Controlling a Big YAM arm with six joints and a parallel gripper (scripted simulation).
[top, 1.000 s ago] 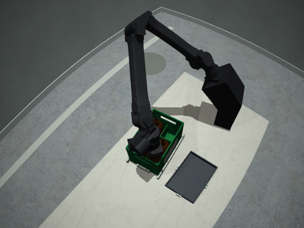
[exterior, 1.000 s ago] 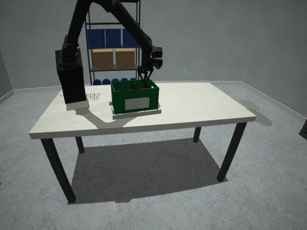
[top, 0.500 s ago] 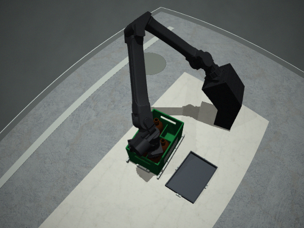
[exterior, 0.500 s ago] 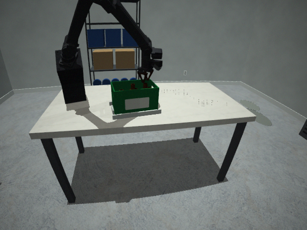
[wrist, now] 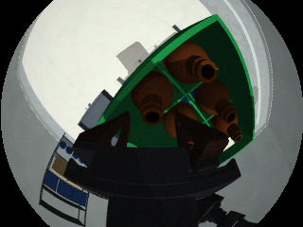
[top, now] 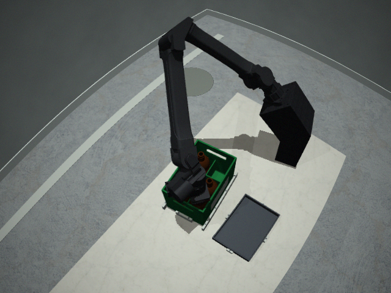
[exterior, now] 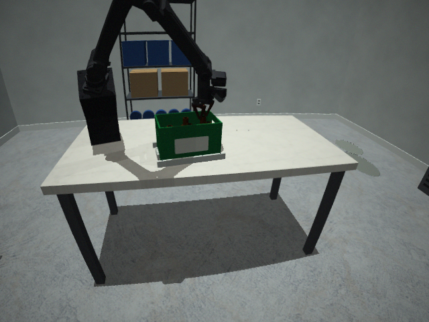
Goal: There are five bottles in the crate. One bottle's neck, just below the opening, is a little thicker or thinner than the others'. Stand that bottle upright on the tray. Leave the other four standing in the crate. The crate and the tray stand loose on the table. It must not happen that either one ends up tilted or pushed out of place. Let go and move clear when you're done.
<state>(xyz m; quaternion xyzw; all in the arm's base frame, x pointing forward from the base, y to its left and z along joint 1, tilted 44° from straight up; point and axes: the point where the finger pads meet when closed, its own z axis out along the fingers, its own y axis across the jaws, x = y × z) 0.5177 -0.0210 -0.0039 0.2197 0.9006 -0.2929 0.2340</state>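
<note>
My hand is 80 mm past the crate, 60 mm to the left of it and 80 mm above it. The rest, counted from my hand: tray 70 mm behind, 210 mm to the left, 150 mm below.
</note>
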